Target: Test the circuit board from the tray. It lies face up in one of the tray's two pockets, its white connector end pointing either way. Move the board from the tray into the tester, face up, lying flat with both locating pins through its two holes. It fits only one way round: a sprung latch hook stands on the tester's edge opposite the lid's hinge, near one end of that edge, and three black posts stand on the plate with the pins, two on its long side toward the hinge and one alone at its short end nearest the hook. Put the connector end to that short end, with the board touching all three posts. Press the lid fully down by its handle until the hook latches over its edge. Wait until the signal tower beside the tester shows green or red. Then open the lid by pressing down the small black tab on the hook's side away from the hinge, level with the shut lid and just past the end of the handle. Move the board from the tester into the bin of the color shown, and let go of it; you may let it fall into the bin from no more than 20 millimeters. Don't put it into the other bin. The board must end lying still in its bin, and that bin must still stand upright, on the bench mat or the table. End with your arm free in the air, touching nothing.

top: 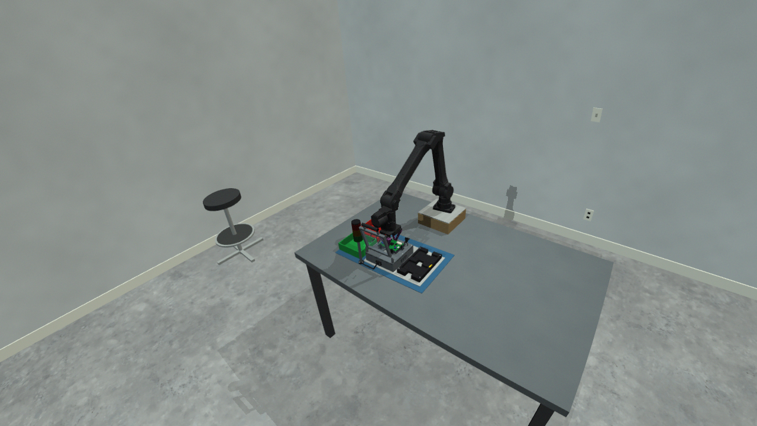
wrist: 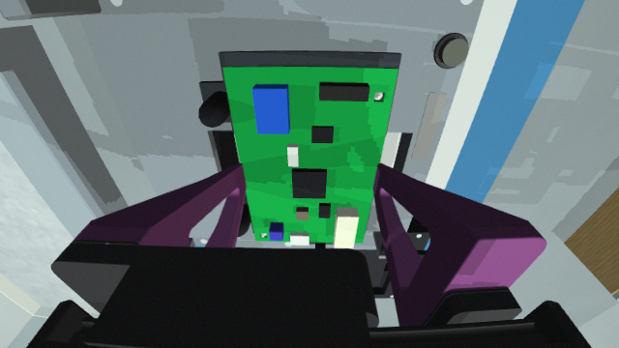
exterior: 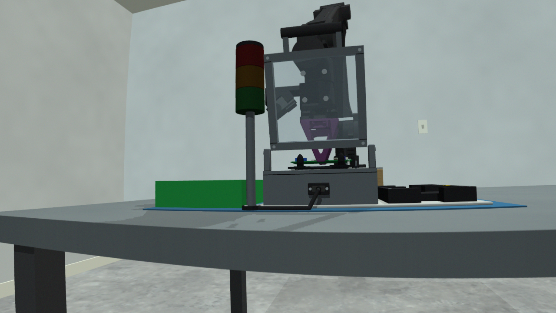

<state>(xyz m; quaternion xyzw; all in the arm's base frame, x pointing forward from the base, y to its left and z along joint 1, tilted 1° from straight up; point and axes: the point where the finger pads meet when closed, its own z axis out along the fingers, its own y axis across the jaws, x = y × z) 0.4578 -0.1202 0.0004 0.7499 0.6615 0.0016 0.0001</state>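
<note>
My hand is right at the green circuit board. The rest, counted from my hand: black tester plate 1 cm ahead, 1 cm to the left, 1 cm below; then black latch hook 5 cm behind, 7 cm to the left, 1 cm above; then clear lid 12 cm ahead, 2 cm to the right, 10 cm above.
</note>
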